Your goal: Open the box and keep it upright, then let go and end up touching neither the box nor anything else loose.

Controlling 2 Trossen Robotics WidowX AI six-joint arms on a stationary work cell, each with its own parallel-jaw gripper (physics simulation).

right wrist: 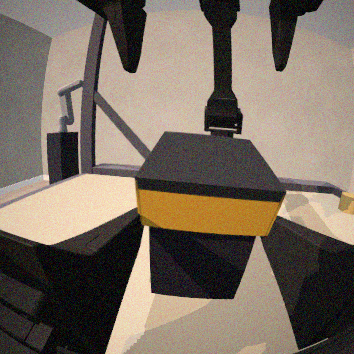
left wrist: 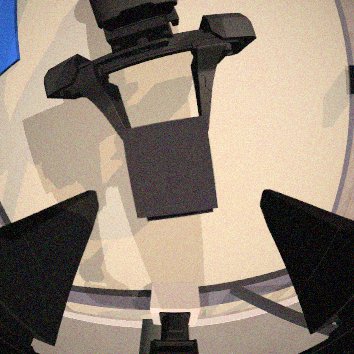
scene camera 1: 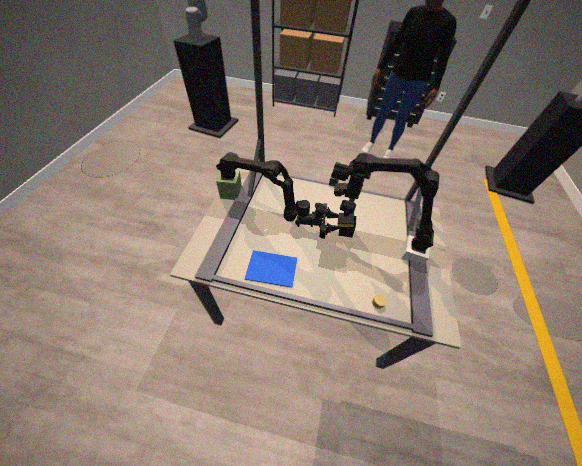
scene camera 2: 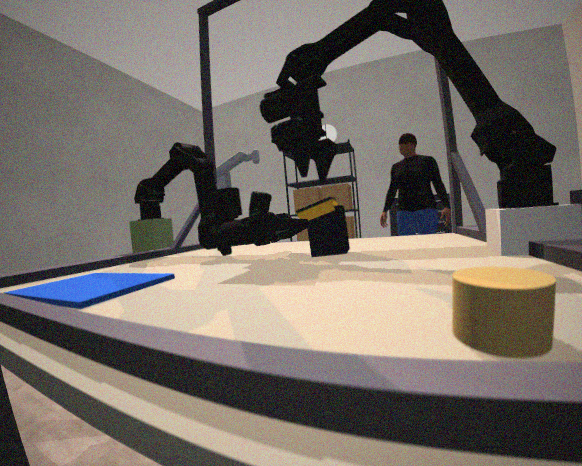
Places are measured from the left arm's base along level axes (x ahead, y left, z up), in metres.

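Where they show: left gripper, fingertip midpoint: (right wrist: 200, 64) (left wrist: 181, 198) (scene camera 2: 314, 180); right gripper, fingertip midpoint: (right wrist: 203, 217) (left wrist: 168, 140) (scene camera 1: 341, 221) (scene camera 2: 311, 221); left arm's base, origin of the base link: (left wrist: 174, 317) (scene camera 1: 418, 246) (scene camera 2: 526, 207); right arm's base, origin of the base link: (scene camera 1: 228, 175).
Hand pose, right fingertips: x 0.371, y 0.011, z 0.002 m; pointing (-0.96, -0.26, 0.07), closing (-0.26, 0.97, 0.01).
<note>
Things, the pixels of their top centre, and the offset from my right fingertips. Level surfaces: height alone.
- blue mat, middle of its top: (scene camera 2: 89, 283) (scene camera 1: 271, 267) 0.217 m ahead, 0.335 m left, 0.062 m down
- table, its level: 0.070 m down
- yellow cylinder, middle of its top: (scene camera 2: 500, 275) (right wrist: 350, 194) (scene camera 1: 380, 299) 0.259 m back, 0.304 m left, 0.035 m down
The box is dark, with a grey lid top and a yellow band. It (scene camera 1: 347, 225) (scene camera 2: 328, 232) (left wrist: 171, 170) (right wrist: 207, 157) stands at or just above the middle of the table, leaning very slightly in scene camera 2. Its lid looks closed in the right wrist view; I cannot tell whether it is ajar. My right gripper (scene camera 1: 336, 225) (scene camera 2: 307, 222) (left wrist: 168, 140) (right wrist: 203, 217) reaches in level, with its fingers against two opposite sides of the box near the lid. My left gripper (scene camera 1: 336, 187) (scene camera 2: 314, 178) (left wrist: 181, 198) (right wrist: 200, 64) points down above the box, open and empty, apart from it.
A blue mat (scene camera 1: 271, 269) (scene camera 2: 95, 287) lies at the front left of the table (scene camera 1: 310, 287). A yellow cylinder (scene camera 1: 380, 300) (scene camera 2: 503, 315) (right wrist: 346, 202) stands near the front right edge. Frame posts (scene camera 1: 258, 90) (scene camera 2: 206, 90) rise at the table's back.
</note>
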